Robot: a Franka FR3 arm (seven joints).
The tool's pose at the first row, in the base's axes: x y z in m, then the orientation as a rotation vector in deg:
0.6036 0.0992 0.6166 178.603 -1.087 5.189
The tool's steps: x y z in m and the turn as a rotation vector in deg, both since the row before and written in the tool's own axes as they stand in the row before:
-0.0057 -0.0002 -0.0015 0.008 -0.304 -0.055
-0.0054 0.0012 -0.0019 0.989 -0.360 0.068
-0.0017 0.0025 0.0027 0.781 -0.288 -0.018
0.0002 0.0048 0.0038 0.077 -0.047 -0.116
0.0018 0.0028 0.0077 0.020 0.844 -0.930
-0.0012 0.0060 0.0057 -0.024 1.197 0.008
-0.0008 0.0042 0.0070 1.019 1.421 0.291
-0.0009 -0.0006 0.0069 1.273 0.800 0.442
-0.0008 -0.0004 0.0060 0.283 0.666 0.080
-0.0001 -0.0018 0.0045 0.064 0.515 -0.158
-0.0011 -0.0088 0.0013 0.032 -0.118 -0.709
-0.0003 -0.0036 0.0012 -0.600 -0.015 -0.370
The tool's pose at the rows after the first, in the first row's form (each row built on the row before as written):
0.5978 0.0995 0.6178 178.625 -1.006 4.714
0.5923 0.0984 0.6194 179.630 -1.084 4.185
0.5907 0.0959 0.6166 -179.494 1.028 -3.738
0.5910 0.0911 0.6128 -179.422 0.843 -3.664
0.5931 0.0884 0.6052 -179.394 -0.608 -4.992
0.5923 0.0824 0.5994 -179.352 -0.586 -6.866
0.5921 0.0783 0.5923 -178.222 -0.180 -9.030
0.5919 0.0791 0.5854 -176.862 0.421 -10.190
0.5918 0.0798 0.5794 -176.515 0.544 -11.198
0.5923 0.0818 0.5750 -176.411 0.316 -11.995
0.5914 0.0907 0.5741 -176.436 -0.784 -11.845
0.5912 0.0944 0.5731 -177.055 -1.297 -11.882

